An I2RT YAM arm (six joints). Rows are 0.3 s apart.
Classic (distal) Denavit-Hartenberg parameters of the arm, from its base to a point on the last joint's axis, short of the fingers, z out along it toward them. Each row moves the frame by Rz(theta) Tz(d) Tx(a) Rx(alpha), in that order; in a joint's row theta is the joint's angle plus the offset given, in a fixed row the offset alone. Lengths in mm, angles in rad.
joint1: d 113.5  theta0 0  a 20  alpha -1.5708
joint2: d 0  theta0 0  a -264  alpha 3.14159
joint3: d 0  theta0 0.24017  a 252.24  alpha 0
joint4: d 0  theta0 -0.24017  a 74  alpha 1.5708
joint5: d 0  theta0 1.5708  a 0  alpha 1.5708
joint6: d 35.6  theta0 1.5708  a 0  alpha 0
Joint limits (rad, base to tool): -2.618..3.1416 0..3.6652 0..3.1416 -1.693..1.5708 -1.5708..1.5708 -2.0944..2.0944
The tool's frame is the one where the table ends.
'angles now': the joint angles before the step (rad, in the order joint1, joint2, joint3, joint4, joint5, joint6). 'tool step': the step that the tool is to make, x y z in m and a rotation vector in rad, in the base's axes. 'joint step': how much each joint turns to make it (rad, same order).
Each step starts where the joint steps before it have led.
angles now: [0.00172 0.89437 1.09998 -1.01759 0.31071 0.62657]
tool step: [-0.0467 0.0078 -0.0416 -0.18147 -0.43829 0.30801]
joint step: [0.02783 -0.45696 -0.43011 0.48814 -0.13964 -0.31422]
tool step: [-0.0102 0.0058 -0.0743 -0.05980 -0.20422 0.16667]
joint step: [0.01172 -0.31560 -0.39073 0.28725 -0.13934 -0.09543]
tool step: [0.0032 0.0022 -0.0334 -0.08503 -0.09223 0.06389]
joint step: [-0.00117 -0.11651 -0.16947 0.14185 -0.06144 -0.09122]
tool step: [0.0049 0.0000 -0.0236 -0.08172 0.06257 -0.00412]
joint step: [0.00048 -0.00104 -0.06722 -0.00175 0.00697 -0.07897]
